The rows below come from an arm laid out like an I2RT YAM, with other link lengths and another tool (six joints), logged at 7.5 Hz.
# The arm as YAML. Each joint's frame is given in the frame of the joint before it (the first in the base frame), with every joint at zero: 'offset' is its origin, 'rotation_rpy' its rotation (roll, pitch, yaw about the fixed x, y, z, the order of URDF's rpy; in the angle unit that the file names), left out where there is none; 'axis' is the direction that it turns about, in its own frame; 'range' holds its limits. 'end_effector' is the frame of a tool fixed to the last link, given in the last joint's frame.
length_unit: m
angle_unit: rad
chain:
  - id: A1
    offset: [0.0, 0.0, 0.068]
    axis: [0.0, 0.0, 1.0]
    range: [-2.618, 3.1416]
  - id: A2
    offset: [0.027, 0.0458, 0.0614]
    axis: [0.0, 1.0, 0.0]
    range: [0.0, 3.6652]
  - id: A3
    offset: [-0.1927, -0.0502, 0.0]
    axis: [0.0, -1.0, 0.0]
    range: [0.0, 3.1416]
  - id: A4
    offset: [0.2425, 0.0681, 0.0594]
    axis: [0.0, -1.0, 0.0]
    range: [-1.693, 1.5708]
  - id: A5
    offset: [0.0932, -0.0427, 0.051]
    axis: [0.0, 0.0, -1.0]
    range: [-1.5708, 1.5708]
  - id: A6
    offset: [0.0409, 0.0, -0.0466]
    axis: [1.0, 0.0, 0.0]
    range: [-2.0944, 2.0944]
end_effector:
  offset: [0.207, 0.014, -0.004]
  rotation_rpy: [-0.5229, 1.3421, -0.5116]
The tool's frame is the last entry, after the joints.
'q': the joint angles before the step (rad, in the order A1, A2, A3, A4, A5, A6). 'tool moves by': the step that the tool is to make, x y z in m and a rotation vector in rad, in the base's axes. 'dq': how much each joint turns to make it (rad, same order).
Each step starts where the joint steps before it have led.
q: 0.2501, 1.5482, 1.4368, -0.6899, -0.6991, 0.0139
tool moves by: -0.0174, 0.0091, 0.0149, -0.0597, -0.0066, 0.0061
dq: 0.0630, -0.0252, 0.0835, -0.1190, 0.0821, 0.0001
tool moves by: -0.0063, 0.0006, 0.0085, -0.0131, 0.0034, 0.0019
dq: 0.0121, -0.0028, 0.0459, -0.0563, 0.0153, -0.0004
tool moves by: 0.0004, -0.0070, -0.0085, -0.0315, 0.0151, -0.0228
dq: -0.0001, 0.0001, 0.0002, -0.0245, 0.0338, -0.0001
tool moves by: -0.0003, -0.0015, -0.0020, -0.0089, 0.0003, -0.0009
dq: 0.0002, 0.0000, 0.0001, -0.0061, 0.0070, -0.0055
